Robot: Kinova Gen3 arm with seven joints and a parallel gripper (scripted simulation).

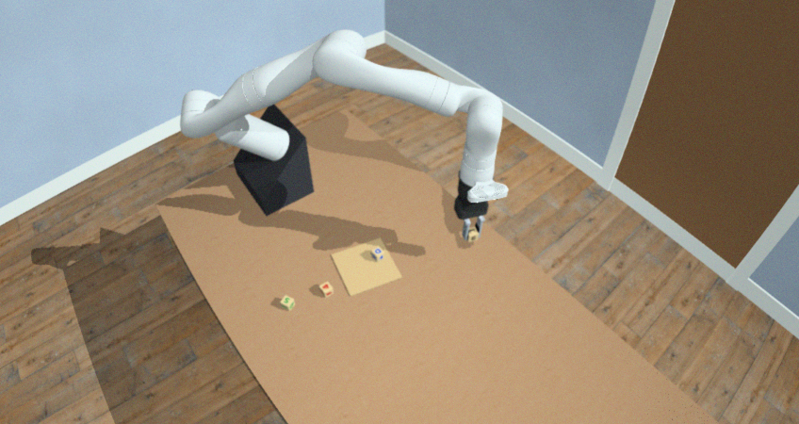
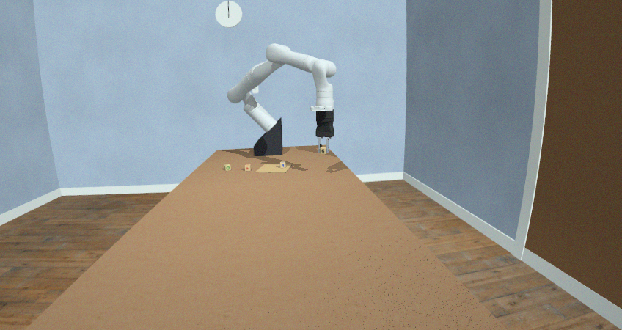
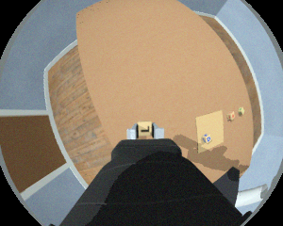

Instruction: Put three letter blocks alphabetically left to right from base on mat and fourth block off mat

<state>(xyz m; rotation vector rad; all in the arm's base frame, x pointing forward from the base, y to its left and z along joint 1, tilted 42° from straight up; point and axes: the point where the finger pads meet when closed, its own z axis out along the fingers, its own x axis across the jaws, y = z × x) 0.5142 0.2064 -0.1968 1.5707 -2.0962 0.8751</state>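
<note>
Right now my hand is 230 mm to the left of the tan mat, 120 mm past it and 110 mm above it.
</note>
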